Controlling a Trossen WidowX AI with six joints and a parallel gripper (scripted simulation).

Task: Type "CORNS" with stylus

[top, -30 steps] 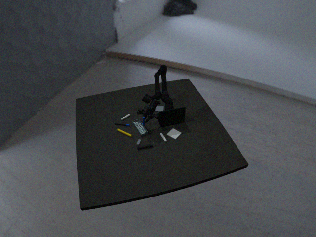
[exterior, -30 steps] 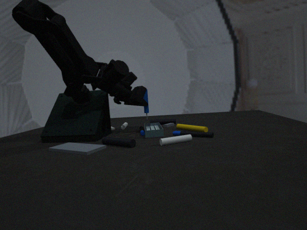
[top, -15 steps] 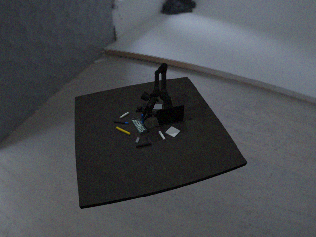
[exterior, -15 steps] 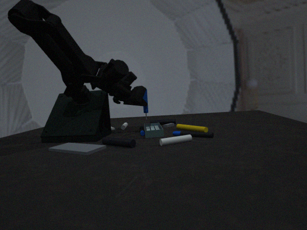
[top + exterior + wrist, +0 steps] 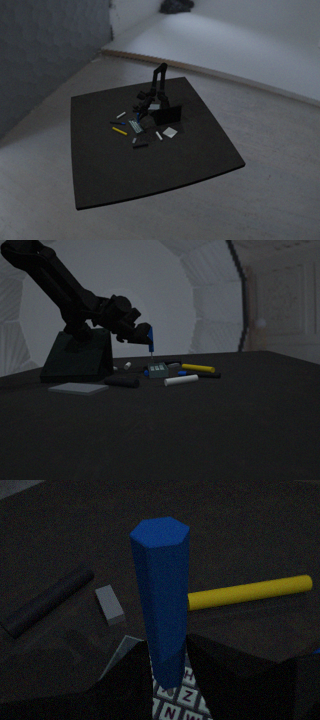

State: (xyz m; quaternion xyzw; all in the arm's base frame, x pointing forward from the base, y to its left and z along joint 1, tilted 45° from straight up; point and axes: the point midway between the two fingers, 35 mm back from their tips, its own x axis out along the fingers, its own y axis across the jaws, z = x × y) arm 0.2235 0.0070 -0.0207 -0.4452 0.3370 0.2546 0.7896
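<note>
Now: gripper tip 16 cm short of the yellow rod and 10 cm above it. From my gripper tip the other things lie so: small grey block: 13 cm to the left, 10 cm below, 6 cm ahead; then blue stylus: 2 cm below; then grey flat plate: 25 cm to the right, 16 cm behind, 10 cm below.
</note>
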